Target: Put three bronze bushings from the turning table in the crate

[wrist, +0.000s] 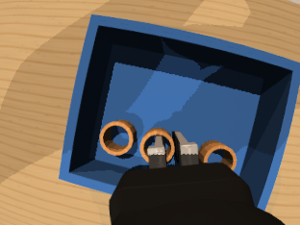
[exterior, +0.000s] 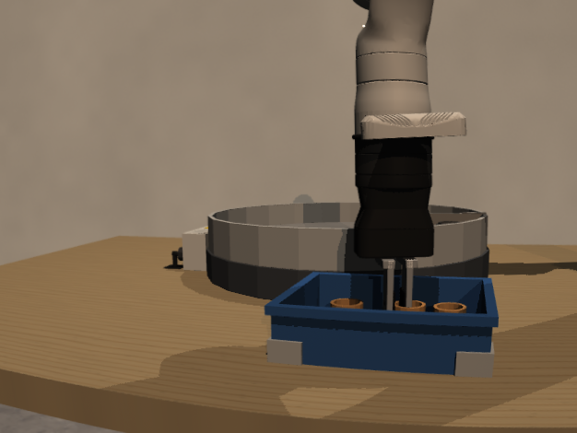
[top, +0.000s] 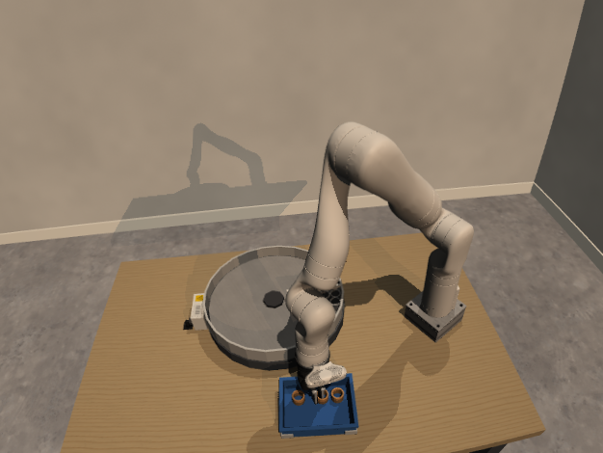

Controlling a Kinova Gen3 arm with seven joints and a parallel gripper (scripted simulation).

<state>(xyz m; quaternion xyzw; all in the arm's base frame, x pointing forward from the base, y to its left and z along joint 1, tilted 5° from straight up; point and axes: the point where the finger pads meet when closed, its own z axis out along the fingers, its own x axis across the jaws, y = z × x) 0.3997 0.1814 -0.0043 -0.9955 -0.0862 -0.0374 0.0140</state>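
Now: hand 2 cm to the right of the blue crate and 1 cm short of it. Round my hand: round grey turning table 33 cm to the right, 7 cm ahead, 2 cm above.
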